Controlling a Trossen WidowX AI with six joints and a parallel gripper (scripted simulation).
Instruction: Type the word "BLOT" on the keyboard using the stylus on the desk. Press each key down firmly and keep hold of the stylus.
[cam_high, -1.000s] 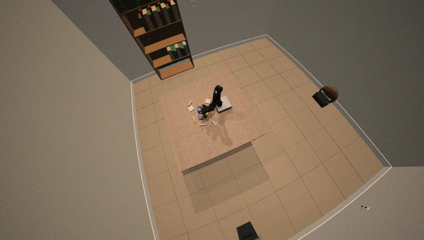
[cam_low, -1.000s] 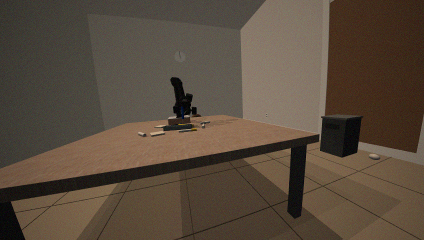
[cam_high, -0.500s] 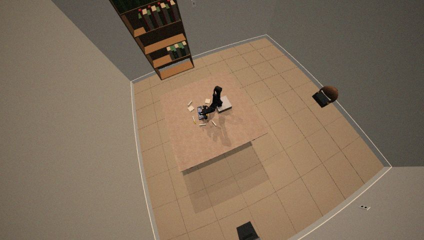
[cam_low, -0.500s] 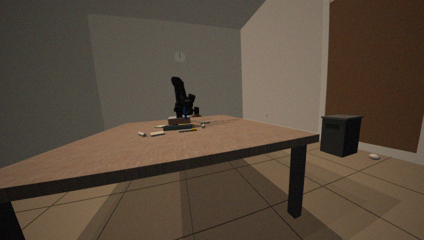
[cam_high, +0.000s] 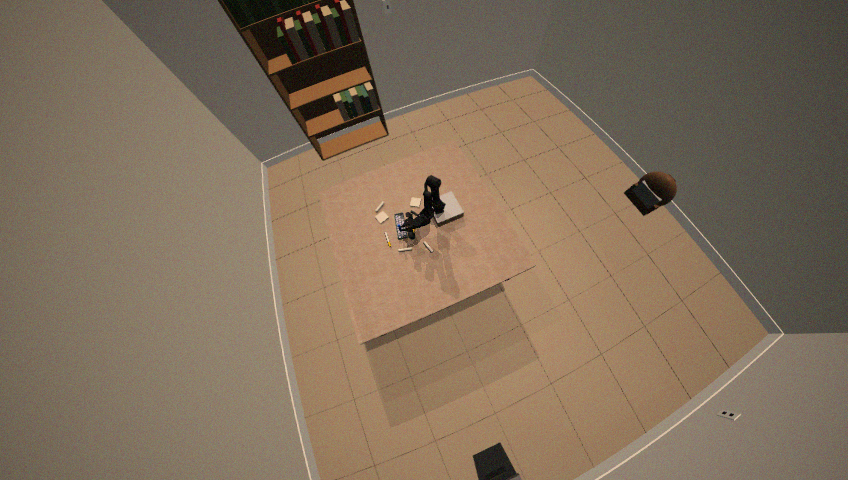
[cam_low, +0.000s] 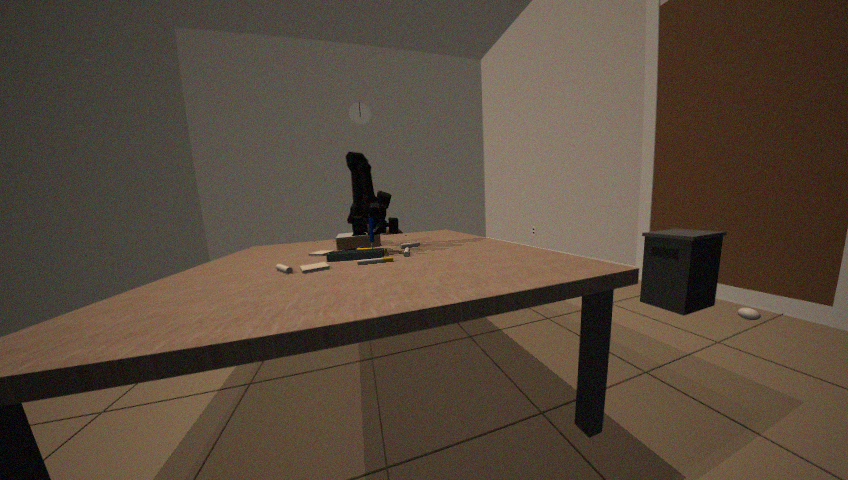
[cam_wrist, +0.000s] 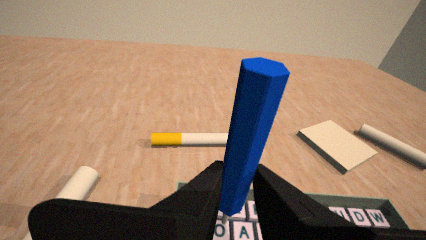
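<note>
The yellow pen lies 10 cm behind my gripper tip, 1 cm to the right of it and 8 cm below it. Also, from my gripper tip: blue stylus (2 cm below); then cream pad (11 cm ahead, 19 cm to the right, 8 cm below).
</note>
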